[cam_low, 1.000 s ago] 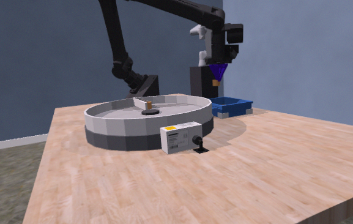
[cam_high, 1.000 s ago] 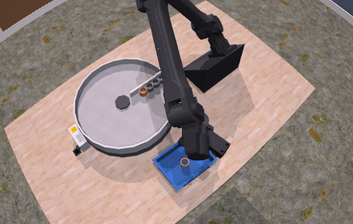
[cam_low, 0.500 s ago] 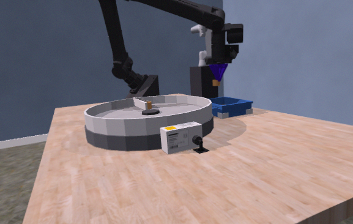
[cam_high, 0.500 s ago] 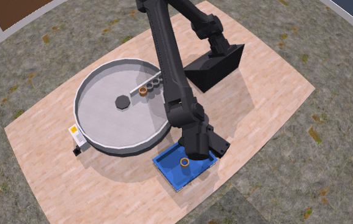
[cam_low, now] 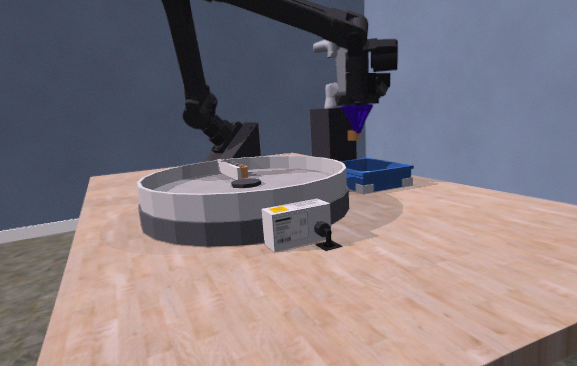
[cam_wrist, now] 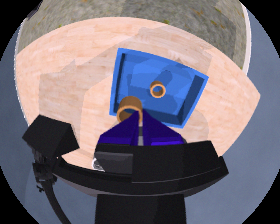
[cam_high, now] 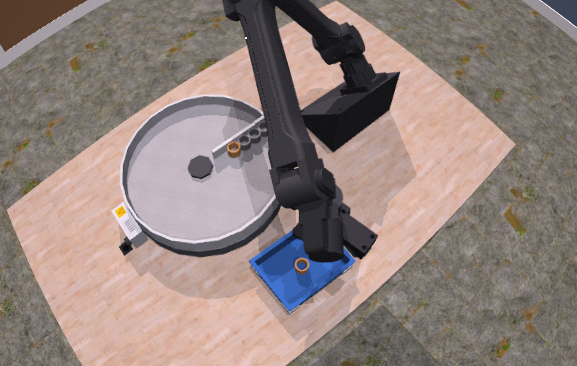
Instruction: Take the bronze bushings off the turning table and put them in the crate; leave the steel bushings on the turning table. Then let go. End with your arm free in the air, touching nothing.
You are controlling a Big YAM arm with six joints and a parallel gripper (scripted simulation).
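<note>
Right now the blue crate is 40 mm ahead of my hand, 10 mm to the right of it and 110 mm below it. Also, from my hand: grey turning table (50 mm ahead, 350 mm to the right, 90 mm below).
</note>
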